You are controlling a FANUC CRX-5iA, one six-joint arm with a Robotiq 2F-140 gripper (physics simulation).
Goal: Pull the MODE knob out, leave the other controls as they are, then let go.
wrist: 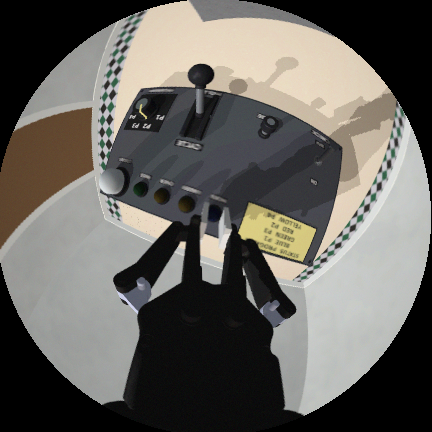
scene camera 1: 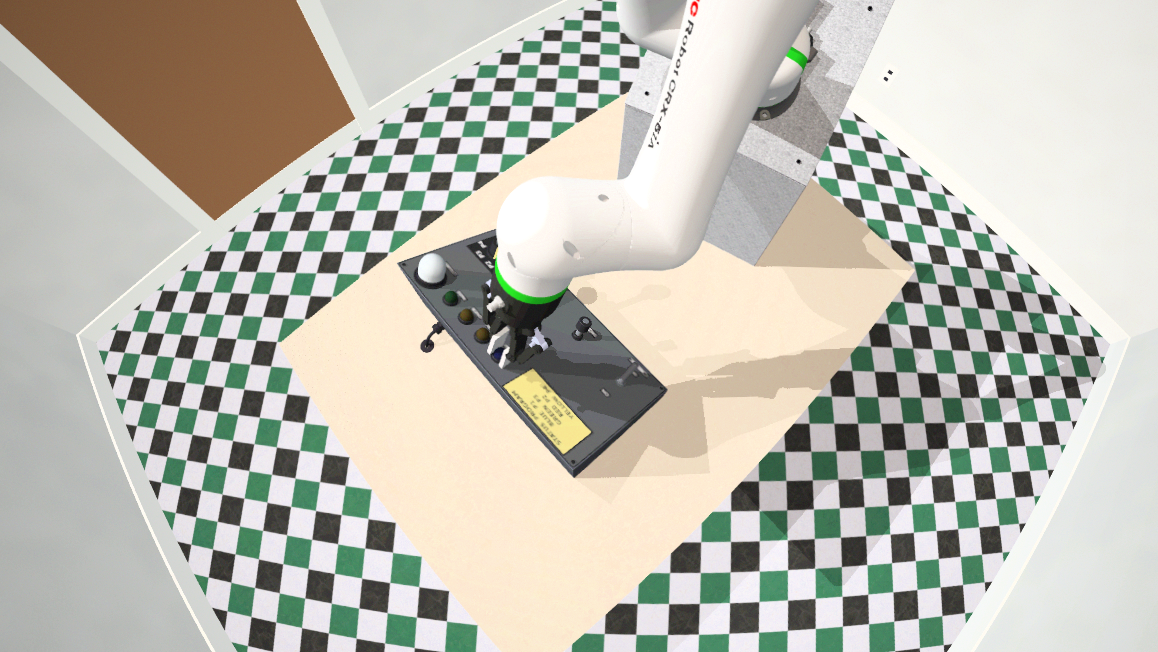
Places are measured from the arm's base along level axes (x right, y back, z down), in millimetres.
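Pixels of known places: gripper, fingertip midpoint: (wrist: 213, 212) (scene camera 1: 501, 355).
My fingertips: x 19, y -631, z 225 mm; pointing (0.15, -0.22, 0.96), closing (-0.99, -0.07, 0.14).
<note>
For each thing: its top centre in the pictures, then the offset to it from my fingertips. "*": a spot on its surface instead.
- blue MODE knob, surface spot: (wrist: 214, 213) (scene camera 1: 504, 350) * dx -2, dy +7, dz -12 mm
- dark control panel, surface spot: (scene camera 1: 619, 413) * dx -209, dy +79, dz +58 mm
- amber button, surface spot: (wrist: 186, 204) (scene camera 1: 487, 332) * dx +44, dy +9, dz -12 mm
- yellow card, middle of its top: (scene camera 1: 546, 407) (wrist: 280, 241) dx -123, dy -10, dz -12 mm
- tall ball-topped lever, middle of its top: (wrist: 196, 69) dx +68, dy +215, dz +15 mm
- black knob, middle of its top: (wrist: 268, 129) (scene camera 1: 579, 325) dx -48, dy +145, dz +39 mm
- toggle switch, middle of its top: (scene camera 1: 629, 369) (wrist: 329, 156) dx -168, dy +148, dz +48 mm
- selector dial, surface spot: (wrist: 147, 106) * dx +172, dy +160, dz +53 mm
- green button, surface spot: (scene camera 1: 450, 298) (wrist: 138, 193) * dx +139, dy +6, dz -12 mm
- white dome, surface spot: (scene camera 1: 431, 268) (wrist: 107, 189) * dx +197, dy +16, dz -39 mm
The blue MODE knob (scene camera 1: 496, 354) (wrist: 214, 213) is in the lower row of the dark control panel (scene camera 1: 619, 413) (wrist: 295, 195), between an amber button (scene camera 1: 482, 334) (wrist: 186, 204) and the yellow card (scene camera 1: 546, 411) (wrist: 280, 232). My gripper (scene camera 1: 510, 357) (wrist: 213, 212) points down at the panel, with one pale finger pad on each side of the blue knob. The pads stand close together and appear to touch its sides, so the gripper is shut on it. The pads partly hide the knob, and how far it stands out from the panel is hard to tell.
A tall ball-topped lever (wrist: 200, 75) rises from the CYCLE slot. A black knob (scene camera 1: 583, 325) (wrist: 270, 122), a toggle switch (scene camera 1: 630, 370) (wrist: 322, 155), a selector dial (wrist: 147, 106), a green button (scene camera 1: 450, 298) (wrist: 140, 188) and a white dome (scene camera 1: 431, 268) (wrist: 112, 181) are also on the panel.
</note>
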